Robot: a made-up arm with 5 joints. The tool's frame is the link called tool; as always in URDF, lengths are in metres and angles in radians.
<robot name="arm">
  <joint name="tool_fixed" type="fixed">
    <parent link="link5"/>
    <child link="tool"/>
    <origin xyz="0.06 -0.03 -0.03" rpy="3.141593 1.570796 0"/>
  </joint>
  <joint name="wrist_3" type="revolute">
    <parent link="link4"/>
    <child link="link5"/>
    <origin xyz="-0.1 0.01 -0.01"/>
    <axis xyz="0 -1 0"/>
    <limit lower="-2.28" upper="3.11" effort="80" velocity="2.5"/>
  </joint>
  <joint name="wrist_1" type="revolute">
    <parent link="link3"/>
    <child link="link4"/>
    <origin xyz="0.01 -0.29 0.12"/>
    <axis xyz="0 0 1"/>
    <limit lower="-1.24" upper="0.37" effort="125" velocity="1.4"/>
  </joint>
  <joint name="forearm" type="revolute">
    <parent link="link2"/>
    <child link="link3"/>
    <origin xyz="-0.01 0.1 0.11"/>
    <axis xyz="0 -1 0"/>
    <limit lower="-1.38" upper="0.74" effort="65" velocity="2.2"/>
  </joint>
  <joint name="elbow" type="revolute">
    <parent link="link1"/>
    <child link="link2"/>
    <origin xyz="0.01 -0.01 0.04"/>
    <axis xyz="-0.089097 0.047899 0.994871"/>
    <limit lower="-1.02" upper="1.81" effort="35" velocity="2.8"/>
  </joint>
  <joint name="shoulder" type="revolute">
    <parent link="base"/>
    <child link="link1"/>
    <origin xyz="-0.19 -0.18 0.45"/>
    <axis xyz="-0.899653 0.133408 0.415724"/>
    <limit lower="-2.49" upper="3.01" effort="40" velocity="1.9"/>
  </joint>
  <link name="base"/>
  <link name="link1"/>
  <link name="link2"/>
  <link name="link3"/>
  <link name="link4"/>
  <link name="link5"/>
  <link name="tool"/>
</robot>
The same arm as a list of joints. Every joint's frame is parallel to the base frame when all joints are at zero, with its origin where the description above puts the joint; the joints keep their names.
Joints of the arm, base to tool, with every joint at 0 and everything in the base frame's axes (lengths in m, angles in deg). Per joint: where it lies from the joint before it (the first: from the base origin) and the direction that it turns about. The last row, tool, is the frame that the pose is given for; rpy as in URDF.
shoulder: axis -0.899672 0.133396 0.415687 origin -0.1900 -0.1800 0.4500
elbow: axis -0.089097 0.047899 0.994871 origin 0.0100 -0.0100 0.0400
forearm: axis -y origin -0.0100 0.1000 0.1100
wrist_1: axis +z origin 0.0100 -0.2900 0.1200
wrist_3: axis -y origin -0.1000 0.0100 -0.0100
tool: origin 0.0600 -0.0300 -0.0300 rpy -180.00 90.00 0.00
Joint limits (deg, base to tool): -142.67..172.46 -58.44..103.71 -79.07..42.40 -71.05..21.20 -130.63..178.19

